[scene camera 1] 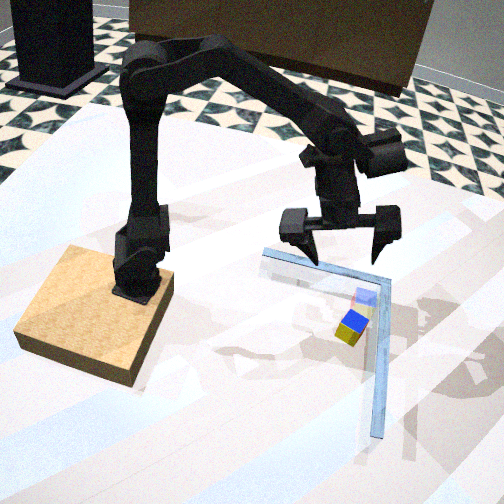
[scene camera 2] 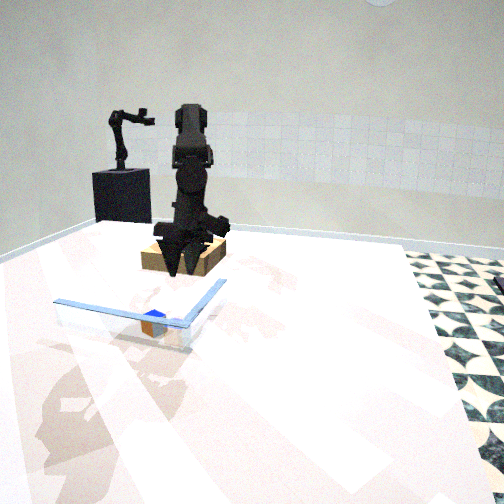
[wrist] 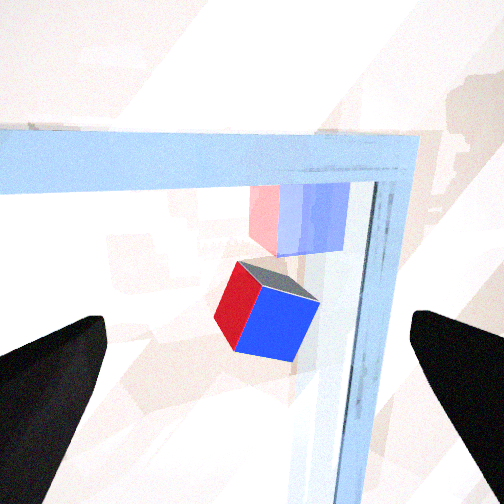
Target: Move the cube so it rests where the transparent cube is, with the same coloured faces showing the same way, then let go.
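Note:
The cube (scene camera 1: 351, 325) lies on the table inside the corner of a light blue L-shaped rail (scene camera 1: 375, 300). In the wrist view the cube (wrist: 265, 311) shows red, blue and grey faces and is turned askew. The transparent cube (wrist: 298, 219) sits just beyond it, tucked into the rail's corner; it also shows in scene camera 1 (scene camera 1: 365, 299). My gripper (scene camera 1: 340, 238) hangs open above and behind the cube, empty, jaws spread wide (wrist: 250, 375). In scene camera 2 the cube (scene camera 2: 153, 321) is near the rail's corner.
The arm's base stands on a wooden block (scene camera 1: 95, 310) at the left. A dark cabinet (scene camera 1: 55, 45) and a brown counter (scene camera 1: 280, 35) stand far back. The rail's long leg (scene camera 1: 379, 390) runs toward the front.

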